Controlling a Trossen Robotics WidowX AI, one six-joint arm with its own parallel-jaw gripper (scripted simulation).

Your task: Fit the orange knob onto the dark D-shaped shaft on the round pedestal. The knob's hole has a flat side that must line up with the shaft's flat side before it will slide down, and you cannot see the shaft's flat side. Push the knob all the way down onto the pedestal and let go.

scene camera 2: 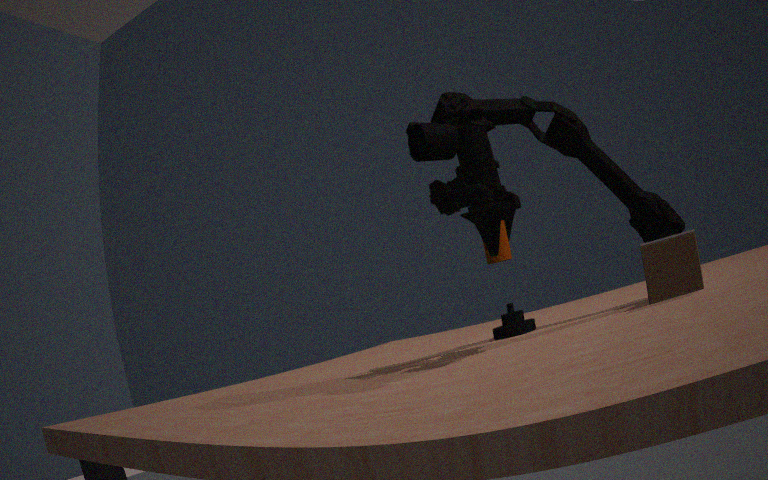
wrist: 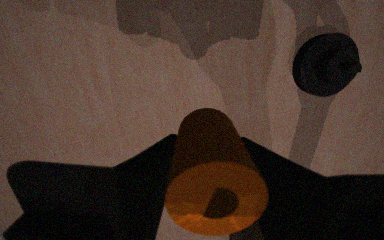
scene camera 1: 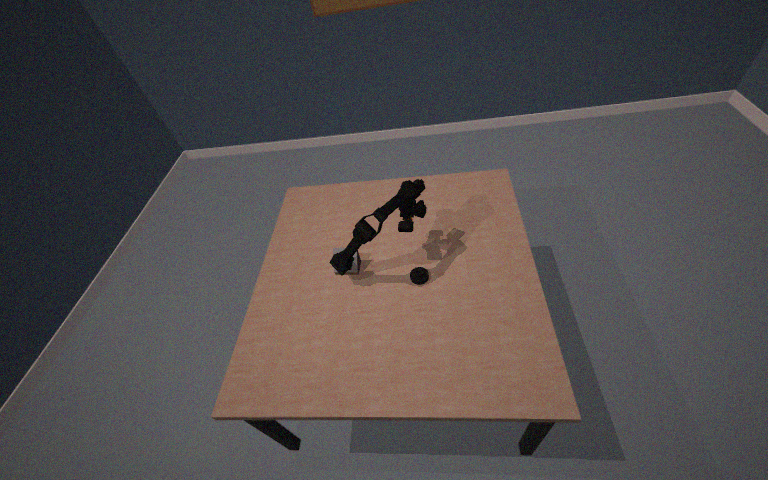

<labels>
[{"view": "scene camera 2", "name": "my gripper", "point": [499, 255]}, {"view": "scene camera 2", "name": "dark round pedestal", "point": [513, 323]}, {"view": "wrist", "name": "my gripper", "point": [207, 141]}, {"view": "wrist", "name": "dark round pedestal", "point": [324, 65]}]
</labels>
